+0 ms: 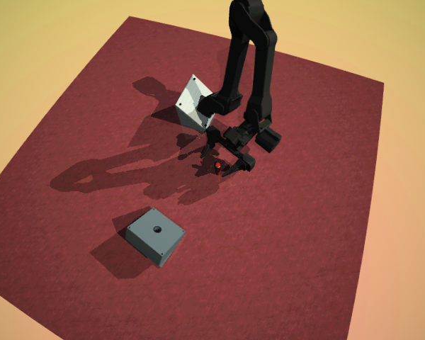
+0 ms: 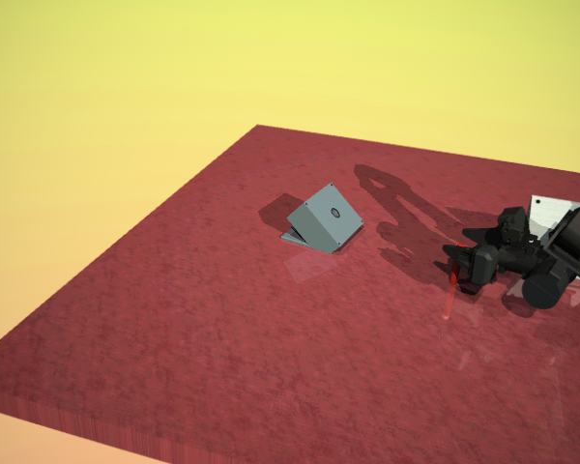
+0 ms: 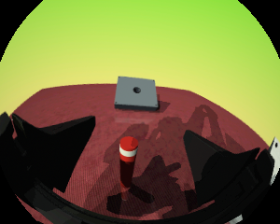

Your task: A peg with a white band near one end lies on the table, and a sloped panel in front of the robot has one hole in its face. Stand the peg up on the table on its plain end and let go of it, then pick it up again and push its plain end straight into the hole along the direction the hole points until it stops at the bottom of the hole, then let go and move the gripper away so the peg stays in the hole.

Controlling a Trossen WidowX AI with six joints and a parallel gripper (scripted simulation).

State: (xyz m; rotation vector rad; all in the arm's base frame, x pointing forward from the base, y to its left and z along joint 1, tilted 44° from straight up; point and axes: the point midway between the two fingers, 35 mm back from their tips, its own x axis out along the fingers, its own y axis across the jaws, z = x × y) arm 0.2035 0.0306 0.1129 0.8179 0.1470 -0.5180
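Right now the red peg is 2 cm to the left of my gripper tip, 2 cm below it and 1 cm behind it. Round my gripper tip: grey sloped panel (23 cm ahead, 12 cm to the right, 4 cm below).
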